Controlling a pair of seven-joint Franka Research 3 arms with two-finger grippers.
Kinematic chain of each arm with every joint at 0, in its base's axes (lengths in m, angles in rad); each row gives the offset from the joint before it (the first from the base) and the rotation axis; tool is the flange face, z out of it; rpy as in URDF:
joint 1: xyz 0 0 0.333 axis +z
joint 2: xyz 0 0 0 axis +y
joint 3: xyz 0 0 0.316 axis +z
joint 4: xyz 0.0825 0 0 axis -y
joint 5: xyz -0.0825 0 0.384 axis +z
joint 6: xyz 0 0 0 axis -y
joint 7: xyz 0.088 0 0 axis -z
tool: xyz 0 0 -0.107 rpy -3.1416 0 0
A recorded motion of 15 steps. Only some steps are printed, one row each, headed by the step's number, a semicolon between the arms.
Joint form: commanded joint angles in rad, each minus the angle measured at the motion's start. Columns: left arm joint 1, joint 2, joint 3, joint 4, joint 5, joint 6, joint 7; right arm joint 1, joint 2, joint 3, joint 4, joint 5, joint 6, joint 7.
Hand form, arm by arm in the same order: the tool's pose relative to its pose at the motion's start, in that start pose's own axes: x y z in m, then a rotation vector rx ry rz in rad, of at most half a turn. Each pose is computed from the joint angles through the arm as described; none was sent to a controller.
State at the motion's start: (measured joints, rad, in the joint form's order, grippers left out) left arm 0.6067 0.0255 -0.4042 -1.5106 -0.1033 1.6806 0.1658; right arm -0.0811 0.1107 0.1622 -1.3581 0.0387 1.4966 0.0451
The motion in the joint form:
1: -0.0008 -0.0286 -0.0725 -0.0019 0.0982 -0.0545 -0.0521; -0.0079 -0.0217 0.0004 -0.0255 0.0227 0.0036 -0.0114
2: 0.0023 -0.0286 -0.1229 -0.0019 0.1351 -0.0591 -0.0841; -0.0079 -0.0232 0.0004 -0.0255 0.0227 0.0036 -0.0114
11: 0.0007 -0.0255 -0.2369 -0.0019 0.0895 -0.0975 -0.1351; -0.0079 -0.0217 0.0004 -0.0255 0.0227 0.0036 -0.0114
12: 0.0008 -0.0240 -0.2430 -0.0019 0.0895 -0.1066 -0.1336; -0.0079 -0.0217 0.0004 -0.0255 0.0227 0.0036 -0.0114
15: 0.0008 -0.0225 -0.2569 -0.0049 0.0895 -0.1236 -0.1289; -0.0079 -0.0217 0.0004 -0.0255 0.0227 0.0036 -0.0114
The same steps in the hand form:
1: -0.0082 0.0378 -0.0059 0.0936 -0.0480 0.0315; -0.0061 0.0007 -0.0012 0.0190 -0.0008 -0.0058
2: -0.0073 0.0604 -0.0033 0.1244 -0.0553 0.0489; -0.0065 0.0005 -0.0021 0.0188 0.0007 -0.0059
11: -0.0126 0.1283 0.0072 0.0638 -0.0971 0.1074; -0.0061 0.0007 -0.0012 0.0190 -0.0008 -0.0058
12: -0.0137 0.1312 0.0089 0.0624 -0.1078 0.1144; -0.0061 0.0007 -0.0012 0.0190 -0.0008 -0.0058
15: -0.0163 0.1381 0.0127 0.0603 -0.1298 0.1321; -0.0061 0.0007 -0.0012 0.0190 -0.0008 -0.0058

